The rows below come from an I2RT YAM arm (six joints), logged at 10 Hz.
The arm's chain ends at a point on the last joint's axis. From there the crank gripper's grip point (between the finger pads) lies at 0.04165 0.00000 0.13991 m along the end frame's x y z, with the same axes.
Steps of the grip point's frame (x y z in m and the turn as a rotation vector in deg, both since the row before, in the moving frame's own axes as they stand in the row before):
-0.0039, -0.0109, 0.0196, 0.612, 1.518, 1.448
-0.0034, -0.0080, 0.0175, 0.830, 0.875, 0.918
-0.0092, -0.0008, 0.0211, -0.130, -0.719, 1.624
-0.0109, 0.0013, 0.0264, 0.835, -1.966, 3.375
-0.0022, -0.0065, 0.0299, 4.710, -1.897, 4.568
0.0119, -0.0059, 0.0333, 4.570, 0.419, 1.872
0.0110, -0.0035, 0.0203, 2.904, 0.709, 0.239
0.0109, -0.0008, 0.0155, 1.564, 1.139, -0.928
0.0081, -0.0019, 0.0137, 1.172, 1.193, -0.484
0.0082, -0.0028, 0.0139, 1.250, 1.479, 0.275
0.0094, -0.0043, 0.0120, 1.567, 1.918, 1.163
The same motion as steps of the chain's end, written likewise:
-0.0076, -0.0105, 0.0208, 0.612, 1.518, 1.448
-0.0055, -0.0067, 0.0182, 0.830, 0.875, 0.918
-0.0074, -0.0023, 0.0206, -0.130, -0.719, 1.624
-0.0061, 0.0010, 0.0251, 0.835, -1.966, 3.375
0.0021, 0.0019, 0.0289, 4.710, -1.897, 4.568
0.0107, 0.0039, 0.0340, 4.570, 0.419, 1.872
0.0093, 0.0034, 0.0210, 2.904, 0.709, 0.239
0.0082, 0.0037, 0.0164, 1.564, 1.139, -0.928
0.0052, 0.0013, 0.0146, 1.172, 1.193, -0.484
0.0046, 0.0000, 0.0151, 1.250, 1.479, 0.275
0.0047, -0.0014, 0.0135, 1.567, 1.918, 1.163

